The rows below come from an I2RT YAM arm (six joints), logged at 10 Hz.
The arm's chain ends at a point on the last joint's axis. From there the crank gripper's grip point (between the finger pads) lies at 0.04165 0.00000 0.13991 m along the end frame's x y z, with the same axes.
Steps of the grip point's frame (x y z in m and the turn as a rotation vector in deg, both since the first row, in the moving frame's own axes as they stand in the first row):
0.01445 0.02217 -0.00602 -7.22 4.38 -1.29
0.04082 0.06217 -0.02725 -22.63 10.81 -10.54
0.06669 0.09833 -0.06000 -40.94 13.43 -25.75
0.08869 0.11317 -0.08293 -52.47 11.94 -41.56
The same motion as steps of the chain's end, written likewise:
0.00373 0.00586 -0.00139 -7.22 4.38 -1.29
0.01183 0.02025 -0.00802 -22.63 10.81 -10.54
0.02189 0.03726 -0.02062 -40.94 13.43 -25.75
0.03518 0.04959 -0.03364 -52.47 11.94 -41.56

